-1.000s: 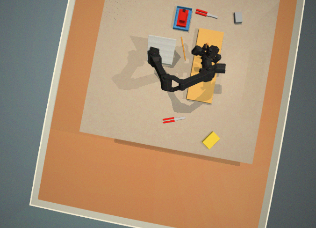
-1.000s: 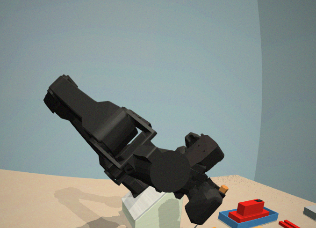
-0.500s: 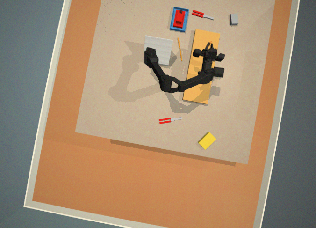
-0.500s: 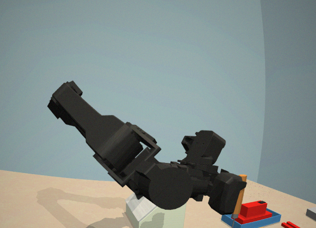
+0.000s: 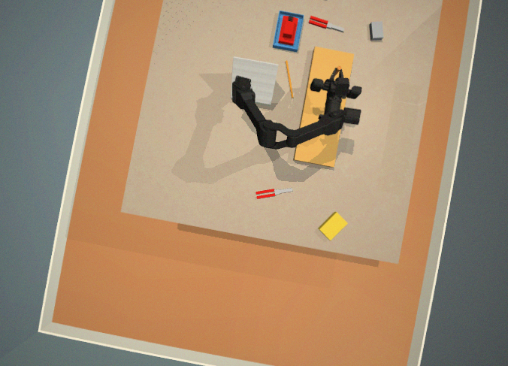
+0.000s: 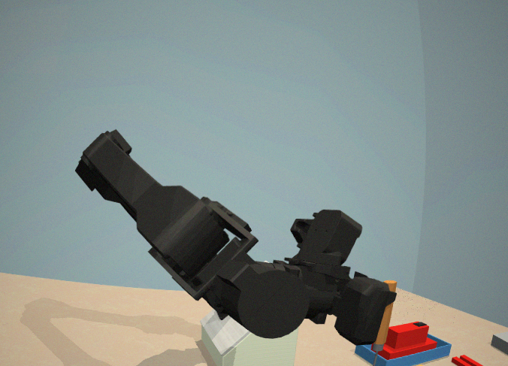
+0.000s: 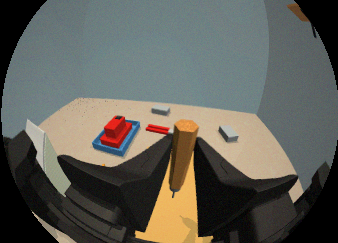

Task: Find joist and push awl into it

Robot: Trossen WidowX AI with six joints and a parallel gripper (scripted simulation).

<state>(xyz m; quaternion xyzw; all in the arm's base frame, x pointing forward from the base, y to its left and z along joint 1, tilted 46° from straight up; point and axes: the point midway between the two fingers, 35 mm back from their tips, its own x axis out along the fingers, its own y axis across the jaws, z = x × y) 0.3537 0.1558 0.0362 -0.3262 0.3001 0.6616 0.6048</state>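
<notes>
Now: the awl 60 mm below my gripper tip. From my gripper tip the other things lie so: blue tray: 230 mm behind, 200 mm to the left, 190 mm below; red stud finder: 230 mm behind, 220 mm to the left, 150 mm below; thin orange stick: 170 mm behind, 10 mm to the right, 200 mm below.
</notes>
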